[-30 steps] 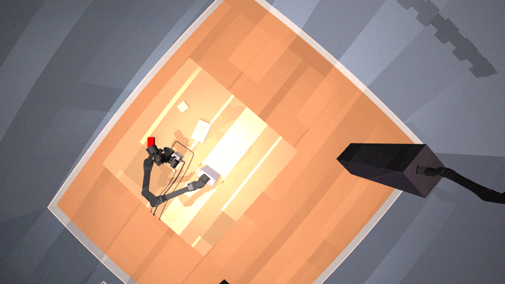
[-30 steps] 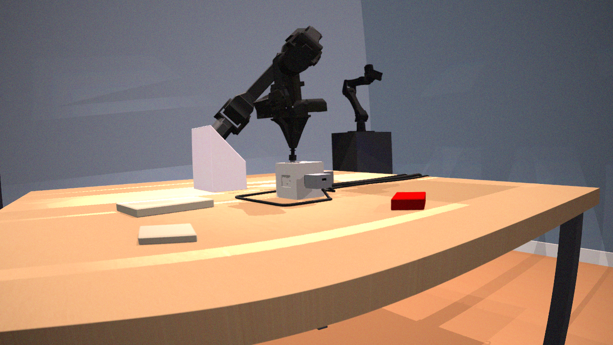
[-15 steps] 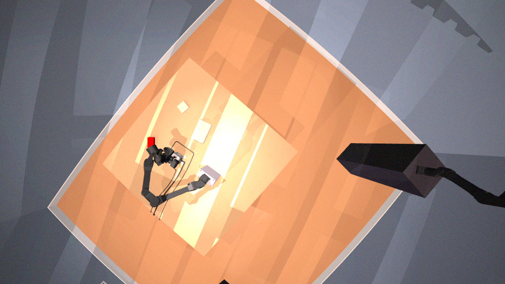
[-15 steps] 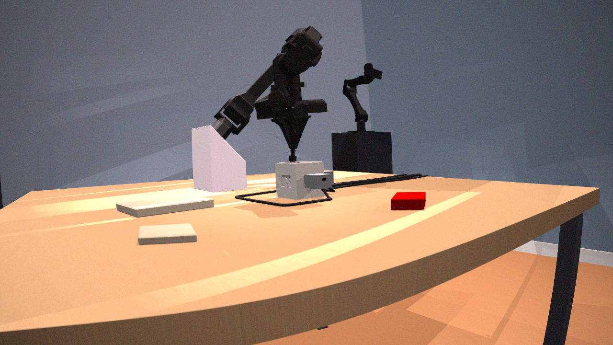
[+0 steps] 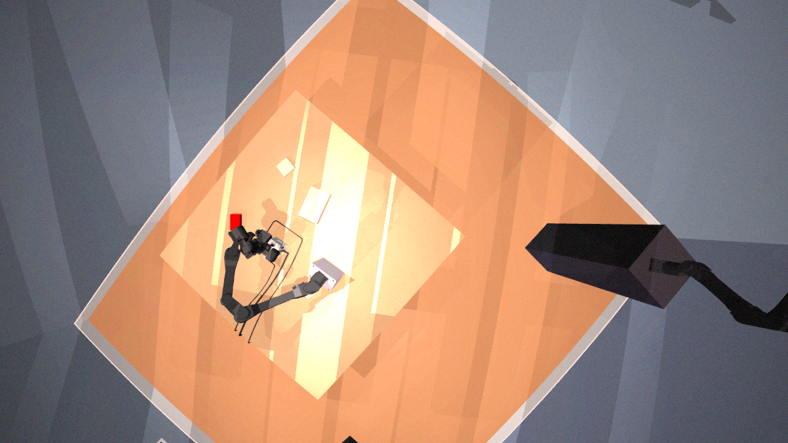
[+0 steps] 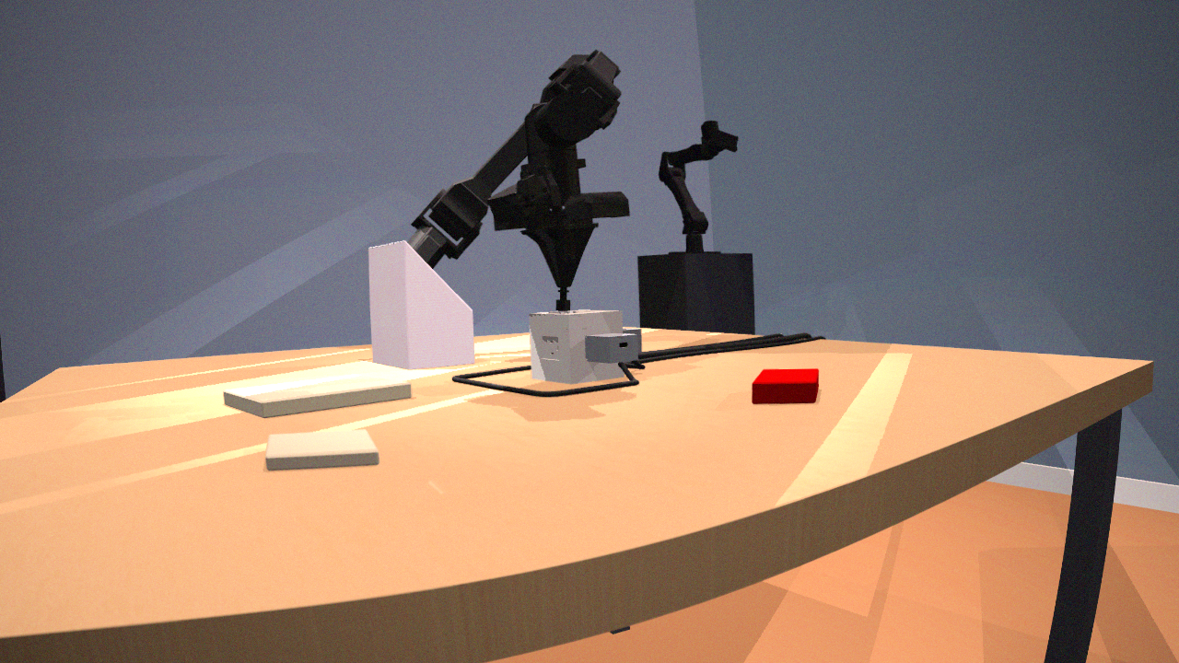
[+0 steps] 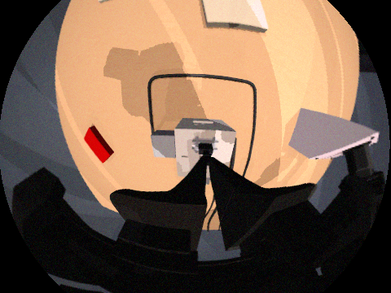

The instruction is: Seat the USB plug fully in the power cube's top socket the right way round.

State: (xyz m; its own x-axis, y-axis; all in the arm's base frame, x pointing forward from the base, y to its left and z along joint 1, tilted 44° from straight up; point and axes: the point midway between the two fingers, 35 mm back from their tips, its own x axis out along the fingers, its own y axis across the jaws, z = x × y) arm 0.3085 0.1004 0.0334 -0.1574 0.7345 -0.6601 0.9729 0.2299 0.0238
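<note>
Now: gripper tip 2 cm above the usb plug. The rest, counted from my gripper tip: socket: 4 cm below; then red block: 27 cm ahead, 10 cm below, 9 cm to the left.
</note>
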